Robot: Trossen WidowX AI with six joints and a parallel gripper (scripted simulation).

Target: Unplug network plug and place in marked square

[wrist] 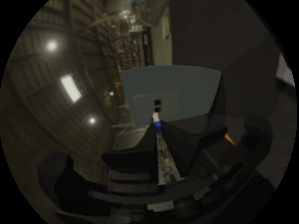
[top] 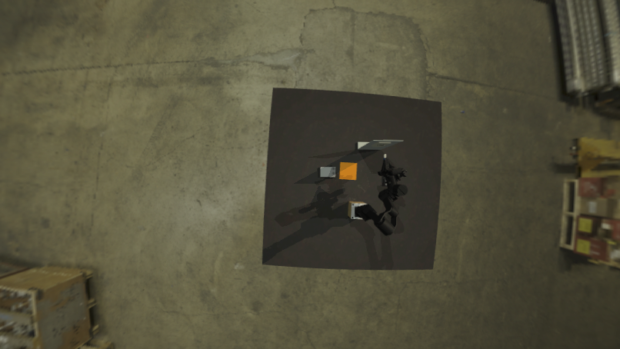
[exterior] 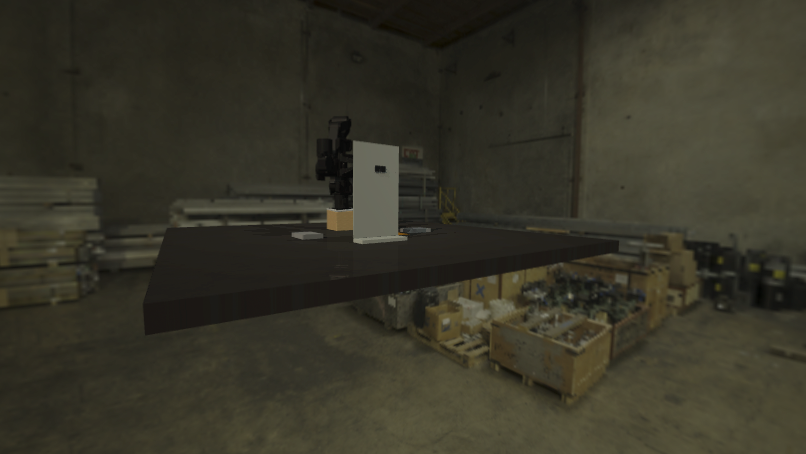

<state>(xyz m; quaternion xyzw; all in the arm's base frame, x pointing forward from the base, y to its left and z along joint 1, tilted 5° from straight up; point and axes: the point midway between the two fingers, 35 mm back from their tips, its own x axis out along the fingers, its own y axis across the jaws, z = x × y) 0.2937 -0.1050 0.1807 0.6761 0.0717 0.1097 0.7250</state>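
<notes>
My gripper tip is now 70 mm past the orange marked square, 160 mm to the right of it and 250 mm above it. Round my gripper tip: upright grey panel (90 mm ahead, 10 mm to the left, 110 mm below).
</notes>
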